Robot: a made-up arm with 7 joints. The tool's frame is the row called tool.
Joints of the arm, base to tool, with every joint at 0 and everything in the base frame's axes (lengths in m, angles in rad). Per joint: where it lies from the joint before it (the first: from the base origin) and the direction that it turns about. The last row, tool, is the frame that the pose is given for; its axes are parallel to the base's.
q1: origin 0 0 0 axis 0 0.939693 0.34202
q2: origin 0 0 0 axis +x
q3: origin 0 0 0 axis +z
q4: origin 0.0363 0 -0.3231 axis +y
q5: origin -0.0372 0 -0.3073 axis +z
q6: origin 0 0 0 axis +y
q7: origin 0 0 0 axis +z
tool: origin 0 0 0
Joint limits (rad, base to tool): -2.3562..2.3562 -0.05..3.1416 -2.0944..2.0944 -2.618..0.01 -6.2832..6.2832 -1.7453..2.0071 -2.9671..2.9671
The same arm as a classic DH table. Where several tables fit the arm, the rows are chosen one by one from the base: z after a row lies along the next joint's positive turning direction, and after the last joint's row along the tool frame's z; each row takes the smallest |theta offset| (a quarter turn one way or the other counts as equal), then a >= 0, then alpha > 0; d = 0 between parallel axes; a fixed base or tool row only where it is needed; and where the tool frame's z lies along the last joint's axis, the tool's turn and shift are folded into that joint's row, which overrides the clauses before.
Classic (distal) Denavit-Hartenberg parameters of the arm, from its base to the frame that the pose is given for. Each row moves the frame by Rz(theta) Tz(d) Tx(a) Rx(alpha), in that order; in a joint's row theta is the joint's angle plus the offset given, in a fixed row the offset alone. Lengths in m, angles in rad.
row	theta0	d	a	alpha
base (fixed)	0.0000	0.0000	0.0000	-1.2218
q1	1.5708	0.0000	0.0000	1.5708
q2	1.2218	0.0000	0.0000	-1.5708
q3	-1.5708	-0.3231	0.0363	-1.5708
q4	0.0000	0.0000	-0.0372	1.5708
q5	0.0000	-0.3073	0.0000	-1.5708
q6	0.0000	0.0000	0.0000	1.5708
q7	0.0000	0.0000	0.0000	0.0000
Joint limits (rad, base to tool): -2.3562..2.3562 -0.0500..3.1416 -2.0944..2.0944 -2.6180..0.0100 -6.2832..6.2832 -1.7453..2.0071 -2.9671..2.9671

